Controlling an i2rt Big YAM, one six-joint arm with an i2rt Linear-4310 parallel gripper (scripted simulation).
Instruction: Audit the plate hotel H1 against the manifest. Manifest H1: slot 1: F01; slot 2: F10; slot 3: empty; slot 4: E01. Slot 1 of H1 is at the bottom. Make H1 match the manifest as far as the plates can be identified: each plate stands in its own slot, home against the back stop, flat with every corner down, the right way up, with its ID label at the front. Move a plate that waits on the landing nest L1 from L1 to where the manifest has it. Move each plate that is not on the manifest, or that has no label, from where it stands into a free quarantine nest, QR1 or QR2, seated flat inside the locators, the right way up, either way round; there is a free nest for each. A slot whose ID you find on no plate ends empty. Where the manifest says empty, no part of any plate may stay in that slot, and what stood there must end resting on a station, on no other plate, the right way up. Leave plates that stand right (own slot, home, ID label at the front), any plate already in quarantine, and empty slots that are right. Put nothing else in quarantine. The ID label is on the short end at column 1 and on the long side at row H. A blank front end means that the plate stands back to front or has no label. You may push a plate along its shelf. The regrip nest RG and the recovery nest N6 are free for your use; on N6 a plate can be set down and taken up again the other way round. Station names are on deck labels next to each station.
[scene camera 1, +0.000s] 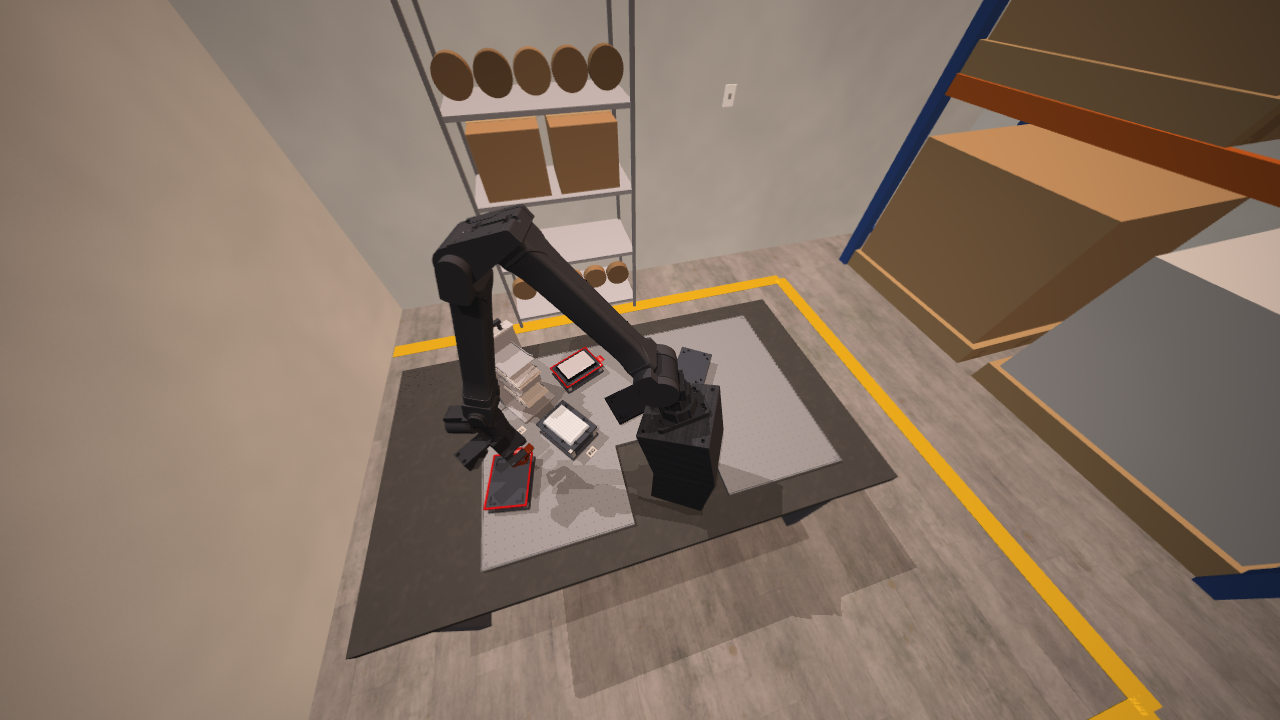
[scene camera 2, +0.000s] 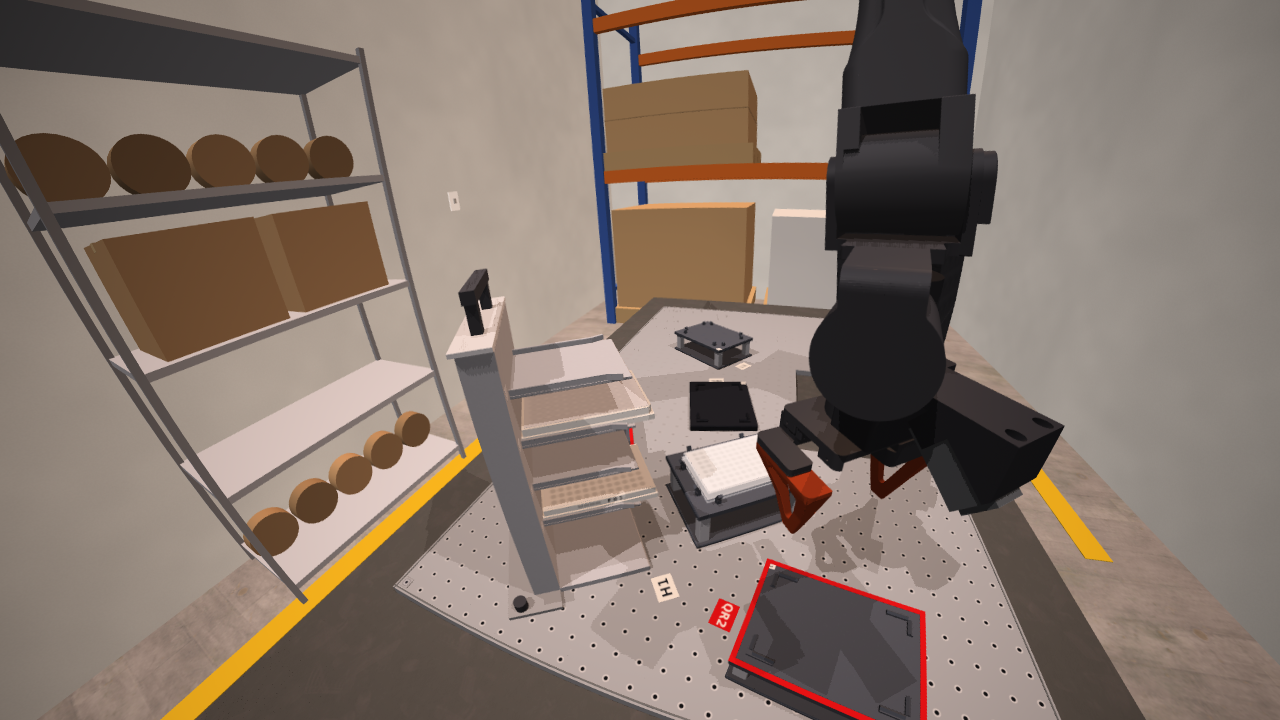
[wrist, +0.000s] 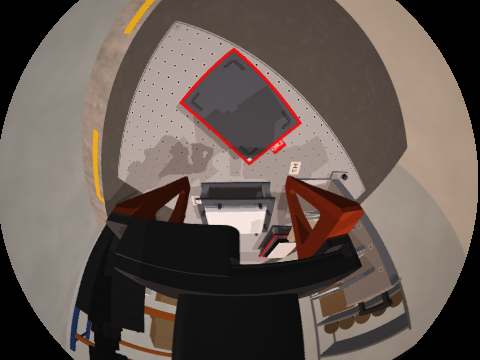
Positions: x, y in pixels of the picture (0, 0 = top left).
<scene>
my gripper: scene camera 1 514, 452; scene camera 2; wrist
same spot on my gripper: (wrist: 202, 249) = (scene camera 2: 905, 452)
same spot on red-framed nest QR2: (scene camera 2: 842, 646) = (scene camera 1: 507, 482)
</scene>
